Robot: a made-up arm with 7 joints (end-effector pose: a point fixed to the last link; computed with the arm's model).
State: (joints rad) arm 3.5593 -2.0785 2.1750 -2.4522 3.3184 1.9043 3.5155
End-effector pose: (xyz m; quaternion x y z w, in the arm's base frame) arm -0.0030 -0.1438 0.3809 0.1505 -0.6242 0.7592 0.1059
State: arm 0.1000 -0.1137 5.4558 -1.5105 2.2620 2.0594 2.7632
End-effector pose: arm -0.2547 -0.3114 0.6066 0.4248 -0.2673 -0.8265 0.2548
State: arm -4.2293 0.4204 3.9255 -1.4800 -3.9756 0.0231 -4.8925
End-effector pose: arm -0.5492 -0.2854 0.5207 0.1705 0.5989 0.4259 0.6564
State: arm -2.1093 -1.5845 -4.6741 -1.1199 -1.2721 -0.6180 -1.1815
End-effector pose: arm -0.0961 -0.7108 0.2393 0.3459 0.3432 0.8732 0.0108
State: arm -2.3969 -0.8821 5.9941 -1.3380 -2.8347 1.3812 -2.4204
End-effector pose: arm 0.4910 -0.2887 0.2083 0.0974 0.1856 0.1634 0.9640
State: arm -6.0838 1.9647 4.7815 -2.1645 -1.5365 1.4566 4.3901
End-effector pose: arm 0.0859 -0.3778 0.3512 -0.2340 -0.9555 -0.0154 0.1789
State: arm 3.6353 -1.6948 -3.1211 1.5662 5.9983 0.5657 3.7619
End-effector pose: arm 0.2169 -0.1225 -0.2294 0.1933 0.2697 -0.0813 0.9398
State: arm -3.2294 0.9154 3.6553 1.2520 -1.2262 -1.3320 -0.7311
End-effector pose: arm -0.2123 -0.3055 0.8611 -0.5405 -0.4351 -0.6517 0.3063
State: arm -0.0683 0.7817 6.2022 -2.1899 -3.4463 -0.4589 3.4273
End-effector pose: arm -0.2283 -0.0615 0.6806 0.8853 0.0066 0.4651 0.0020
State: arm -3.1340 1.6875 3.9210 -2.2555 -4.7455 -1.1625 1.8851
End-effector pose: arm -0.0484 0.3051 0.0997 0.7082 -0.4824 0.1703 0.4865
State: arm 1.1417 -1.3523 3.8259 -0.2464 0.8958 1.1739 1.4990
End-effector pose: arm -0.2961 0.7140 0.5740 0.4921 -0.6001 0.1608 0.6098
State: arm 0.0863 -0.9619 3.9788 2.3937 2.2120 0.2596 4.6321
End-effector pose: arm -0.0956 0.2928 0.1285 0.3800 -0.1845 -0.0181 0.9062
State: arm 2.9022 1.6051 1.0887 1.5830 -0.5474 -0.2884 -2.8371
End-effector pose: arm -0.4740 0.3701 0.0817 -0.2207 0.5386 -0.8102 0.0693
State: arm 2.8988 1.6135 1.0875 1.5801 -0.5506 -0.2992 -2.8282
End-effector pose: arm -0.4757 0.3681 0.0786 -0.2220 0.5398 -0.8082 0.0782
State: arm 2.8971 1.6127 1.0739 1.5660 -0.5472 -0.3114 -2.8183
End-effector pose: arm -0.4834 0.3622 0.0731 -0.2292 0.5343 -0.8087 0.0891
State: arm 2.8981 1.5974 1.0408 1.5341 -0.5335 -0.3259 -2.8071
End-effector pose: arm -0.5010 0.3494 0.0645 -0.2466 0.5183 -0.8124 0.1027
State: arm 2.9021 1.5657 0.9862 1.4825 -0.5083 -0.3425 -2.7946
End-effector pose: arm -0.5299 0.3274 0.0552 -0.2764 0.4909 -0.8177 0.1184
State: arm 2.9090 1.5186 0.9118 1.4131 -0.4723 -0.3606 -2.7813
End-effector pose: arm -0.5695 0.2948 0.0504 -0.3195 0.4536 -0.8209 0.1351
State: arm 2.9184 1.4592 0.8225 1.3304 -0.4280 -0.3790 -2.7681
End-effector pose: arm -0.6167 0.2523 0.0567 -0.3746 0.4100 -0.8178 0.1505
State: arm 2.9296 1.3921 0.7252 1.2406 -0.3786 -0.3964 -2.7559
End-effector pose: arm -0.6665 0.2034 0.0791 -0.4379 0.3648 -0.8054 0.1629
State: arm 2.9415 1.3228 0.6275 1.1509 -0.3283 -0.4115 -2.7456
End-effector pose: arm -0.7122 0.1537 0.1180 -0.5032 0.3225 -0.7833 0.1710
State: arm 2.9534 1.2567 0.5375 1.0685 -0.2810 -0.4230 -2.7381
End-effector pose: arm -0.7488 0.1093 0.1684 -0.5638 0.2866 -0.7547 0.1743
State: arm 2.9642 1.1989 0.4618 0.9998 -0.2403 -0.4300 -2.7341
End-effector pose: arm -0.7737 0.0745 0.2212 -0.6141 0.2587 -0.7251 0.1738
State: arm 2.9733 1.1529 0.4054 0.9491 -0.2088 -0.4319 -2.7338
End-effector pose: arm -0.7880 0.0511 0.2673 -0.6508 0.2391 -0.7001 0.1711
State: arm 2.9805 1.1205 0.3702 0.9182 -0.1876 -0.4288 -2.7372
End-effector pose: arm -0.7948 0.0387 0.3001 -0.6729 0.2271 -0.6839 0.1674
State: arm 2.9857 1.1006 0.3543 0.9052 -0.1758 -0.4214 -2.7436
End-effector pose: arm -0.7969 0.0350 0.3185 -0.6823 0.2211 -0.6773 0.1638
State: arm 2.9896 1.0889 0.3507 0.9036 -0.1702 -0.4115 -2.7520
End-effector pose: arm -0.7969 0.0366 0.3268 -0.6838 0.2186 -0.6775 0.1601
